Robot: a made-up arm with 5 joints.
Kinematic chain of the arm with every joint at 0, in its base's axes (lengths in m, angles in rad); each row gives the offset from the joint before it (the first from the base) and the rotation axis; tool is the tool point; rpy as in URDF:
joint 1: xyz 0.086 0 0.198 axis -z
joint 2: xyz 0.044 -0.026 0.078 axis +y
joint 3: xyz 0.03 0 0.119 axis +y
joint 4: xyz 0.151 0 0.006 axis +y
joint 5: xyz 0.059 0.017 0 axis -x
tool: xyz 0 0 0 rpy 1.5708 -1.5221 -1.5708
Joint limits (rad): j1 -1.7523..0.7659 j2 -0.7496..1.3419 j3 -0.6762..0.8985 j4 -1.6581..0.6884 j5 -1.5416..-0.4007
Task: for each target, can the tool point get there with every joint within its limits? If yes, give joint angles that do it. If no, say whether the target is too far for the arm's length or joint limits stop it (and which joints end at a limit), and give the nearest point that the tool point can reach.
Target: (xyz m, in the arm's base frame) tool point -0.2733 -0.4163 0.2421
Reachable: no: too far | nearest point 0.0942 -0.0204 0.1392 | short by 0.550 m
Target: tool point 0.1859 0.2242 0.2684
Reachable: yes | joints -1.1884 0.0254 0.6427 0.0096 -0.6660
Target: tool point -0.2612 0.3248 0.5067
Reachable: no: too far | nearest point 0.0391 0.3052 0.4566 | short by 0.305 m
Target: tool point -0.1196 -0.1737 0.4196
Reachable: no: joint limits stop it (at a limit: joint 2, joint 3, joint 4) | nearest point 0.0411 -0.0380 0.5372 | short by 0.241 m
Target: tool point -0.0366 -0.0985 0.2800
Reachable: no: joint limits stop it (at a limit: joint 1, joint 2, joint 3, joint 4) | nearest point 0.0942 -0.0204 0.1392 | short by 0.207 m
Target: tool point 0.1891 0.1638 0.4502
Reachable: yes | joints -1.0554 -0.5911 0.5264 -0.7501 -0.9913
